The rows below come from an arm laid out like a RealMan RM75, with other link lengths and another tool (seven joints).
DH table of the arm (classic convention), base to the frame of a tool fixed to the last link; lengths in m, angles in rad. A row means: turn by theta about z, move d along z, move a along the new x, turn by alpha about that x. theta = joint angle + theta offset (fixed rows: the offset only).
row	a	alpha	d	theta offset
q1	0	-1.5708	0.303	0
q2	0	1.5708	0	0
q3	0	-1.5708	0.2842	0
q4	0	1.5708	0	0
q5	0	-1.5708	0.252	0
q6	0	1.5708	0	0
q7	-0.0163	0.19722	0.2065	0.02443
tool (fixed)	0	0	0.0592	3.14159
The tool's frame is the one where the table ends.
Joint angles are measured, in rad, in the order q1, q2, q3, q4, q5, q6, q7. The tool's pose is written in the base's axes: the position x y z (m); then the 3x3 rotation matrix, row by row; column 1 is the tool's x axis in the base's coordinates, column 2 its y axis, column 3 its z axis. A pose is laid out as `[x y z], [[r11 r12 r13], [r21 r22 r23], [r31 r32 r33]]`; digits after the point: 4 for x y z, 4 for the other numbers.
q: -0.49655 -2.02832 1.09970 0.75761 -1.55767 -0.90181 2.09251
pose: [-0.2948 0.5530 -0.0032], [[-0.9656 -0.2162 0.1444], [0.0089 0.5277 0.8494], [-0.2599 0.8215 -0.5076]]
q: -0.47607 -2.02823 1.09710 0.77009 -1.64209 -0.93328 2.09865
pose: [-0.2846 0.5507 0.0068], [[-0.9411 -0.2783 0.1920], [0.0241 0.5113 0.8591], [-0.3372 0.8131 -0.4745]]
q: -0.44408 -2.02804 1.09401 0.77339 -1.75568 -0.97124 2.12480
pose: [-0.2786 0.5453 0.0205], [[-0.9044 -0.3514 0.2420], [0.0453 0.4849 0.8734], [-0.4243 0.8009 -0.4226]]
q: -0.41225 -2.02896 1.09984 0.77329 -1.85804 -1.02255 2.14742
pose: [-0.2715 0.5360 0.0298], [[-0.8623 -0.4118 0.2947], [0.0721 0.4763 0.8763], [-0.5012 0.7769 -0.3810]]
